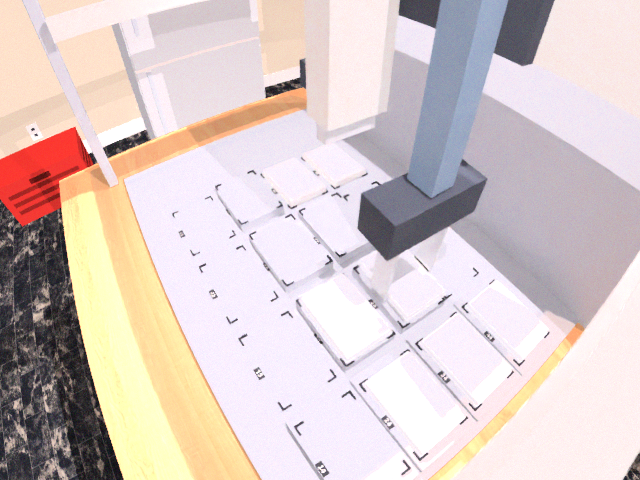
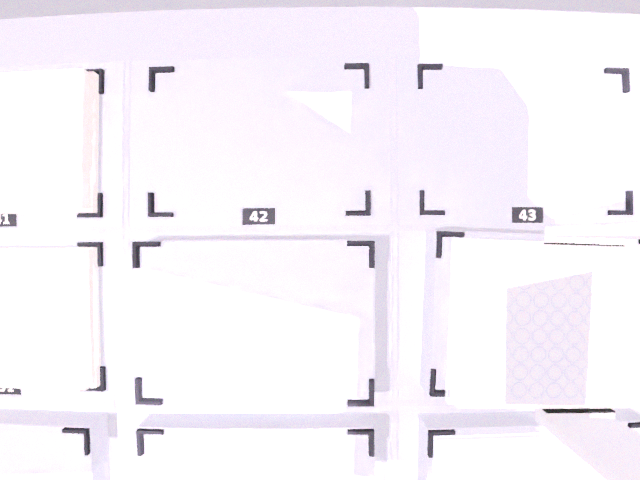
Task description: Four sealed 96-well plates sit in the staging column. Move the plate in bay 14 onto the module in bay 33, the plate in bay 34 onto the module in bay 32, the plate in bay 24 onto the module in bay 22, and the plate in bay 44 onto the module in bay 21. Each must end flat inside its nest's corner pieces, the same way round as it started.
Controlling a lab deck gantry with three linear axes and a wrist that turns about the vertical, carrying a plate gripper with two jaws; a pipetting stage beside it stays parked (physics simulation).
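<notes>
My gripper is low over bay 33, its two jaws at the long sides of a sealed plate. It looks shut on this plate, which is level and lined up with the corner pieces; whether its base fully rests is unclear. Bay 14 shows no plate. Sealed plates stand in bay 24, bay 34 and bay 44. The bay 32 module, bay 22 module and bay 21 module carry no plate.
Raised blocks stand in bay 31 and bay 41. The bay 23 module is beside bay 33. The pale pipetting stage hangs behind the gripper. Bays 42 and 43 lie along the back row.
</notes>
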